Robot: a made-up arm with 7 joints.
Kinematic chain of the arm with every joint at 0, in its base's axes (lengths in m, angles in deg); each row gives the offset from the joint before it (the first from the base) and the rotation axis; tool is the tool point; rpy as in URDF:
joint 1: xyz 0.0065 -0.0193 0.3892 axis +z
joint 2: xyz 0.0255 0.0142 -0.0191 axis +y
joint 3: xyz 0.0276 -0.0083 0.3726 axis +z
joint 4: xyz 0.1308 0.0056 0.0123 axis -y
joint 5: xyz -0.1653 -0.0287 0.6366 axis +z
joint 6: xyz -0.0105 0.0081 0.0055 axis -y
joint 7: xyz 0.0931 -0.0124 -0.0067 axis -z
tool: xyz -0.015 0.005 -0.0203 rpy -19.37 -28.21 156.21
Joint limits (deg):
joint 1: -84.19..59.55
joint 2: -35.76..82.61
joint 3: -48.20..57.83
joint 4: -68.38..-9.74
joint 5: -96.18..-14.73
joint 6: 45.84..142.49
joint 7: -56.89..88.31
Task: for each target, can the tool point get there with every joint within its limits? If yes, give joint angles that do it. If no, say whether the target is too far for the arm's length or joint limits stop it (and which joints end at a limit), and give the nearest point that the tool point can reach.
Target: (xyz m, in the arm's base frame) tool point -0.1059 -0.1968 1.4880
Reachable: yes | joints -61.85 -5.95 -34.94 -21.90 -84.46 74.10 -7.54
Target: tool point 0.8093 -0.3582 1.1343
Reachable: yes | joints -18.16 38.98 -16.76 -15.23 -71.14 95.34 -5.56
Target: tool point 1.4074 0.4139 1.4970
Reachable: no: too far | nearest point 0.9207 0.2634 1.0985 | short by 0.647 m
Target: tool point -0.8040 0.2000 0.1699
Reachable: no: joint limits stop it (at a limit: joint 1, joint 2, joint 3, joint 4, joint 5, joint 6, joint 7) | nearest point -0.1206 0.9831 0.0164 | short by 1.051 m
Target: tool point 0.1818 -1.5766 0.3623
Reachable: no: too far | nearest point 0.1428 -1.2194 0.3641 | short by 0.359 m
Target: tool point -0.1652 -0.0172 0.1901
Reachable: no: joint limits stop it (at a limit: joint 1, joint 2, joint 4, joint 5, joint 6) | nearest point -0.4654 -0.8832 -0.0224 | short by 0.941 m
